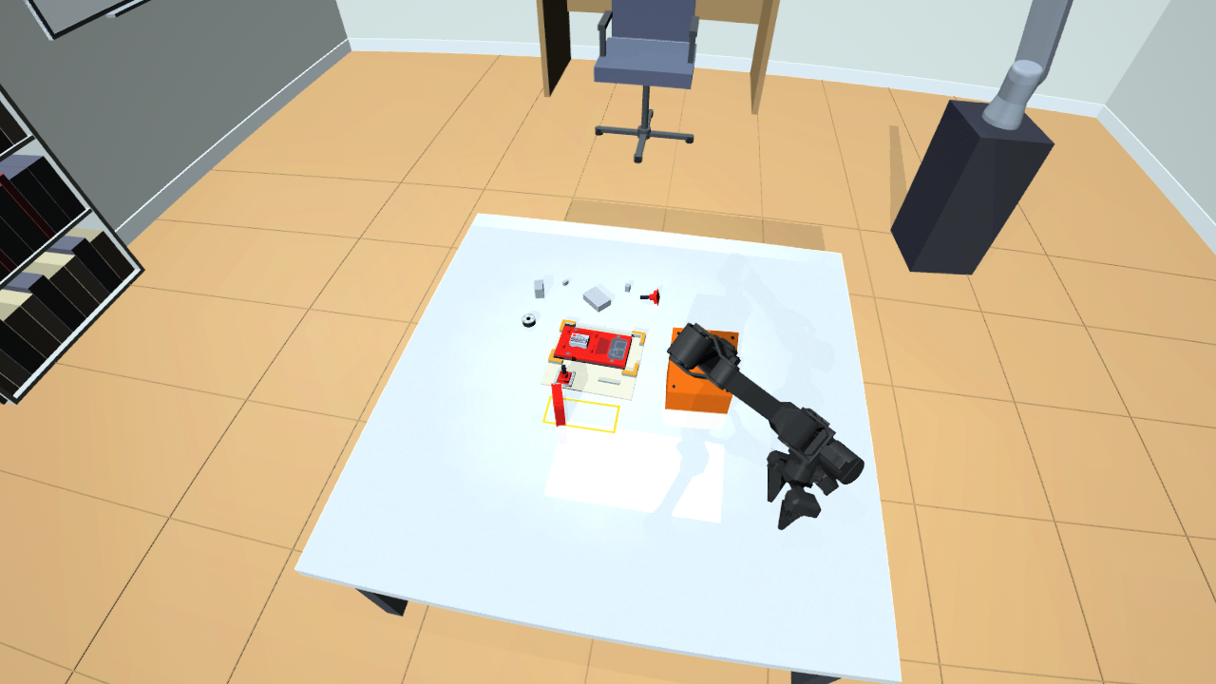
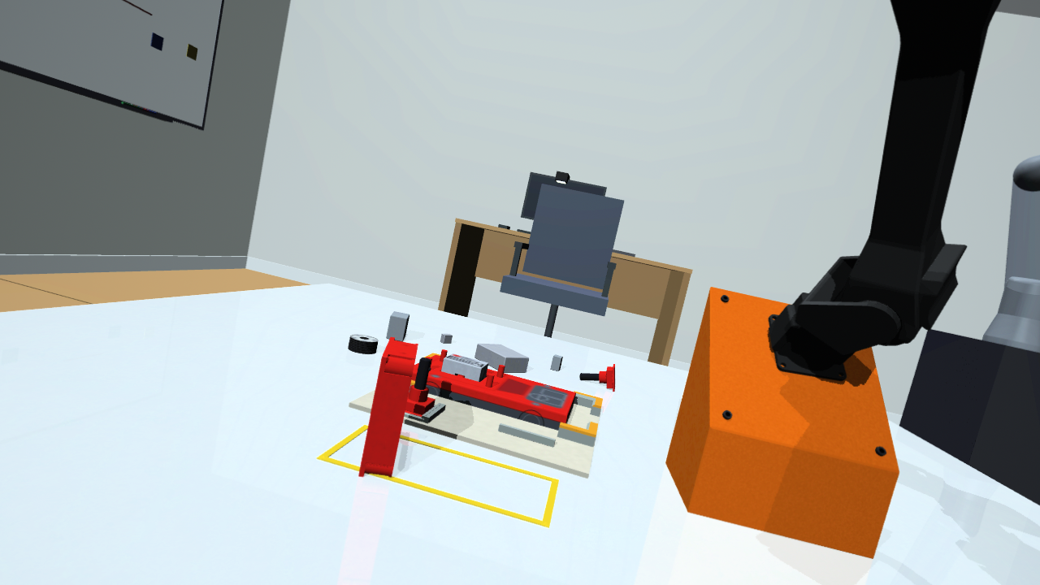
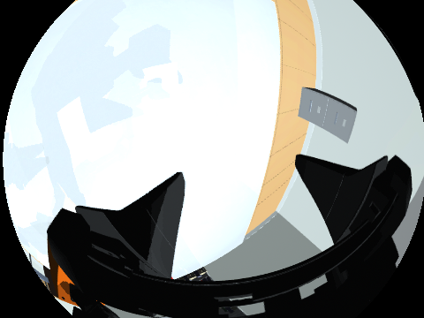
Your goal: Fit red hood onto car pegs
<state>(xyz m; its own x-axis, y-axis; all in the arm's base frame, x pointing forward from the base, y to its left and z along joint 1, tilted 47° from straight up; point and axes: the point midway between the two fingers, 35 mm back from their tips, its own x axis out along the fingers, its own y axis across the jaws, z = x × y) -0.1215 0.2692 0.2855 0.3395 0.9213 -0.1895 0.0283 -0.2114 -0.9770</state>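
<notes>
The red hood lies 48 cm ahead of my gripper tip, 31 cm to the right of it and 9 cm below it. The rest, counted from my gripper tip: grey engine block 45 cm ahead, 53 cm to the right, 11 cm below; jig 41 cm ahead, 51 cm to the right, 13 cm below.
</notes>
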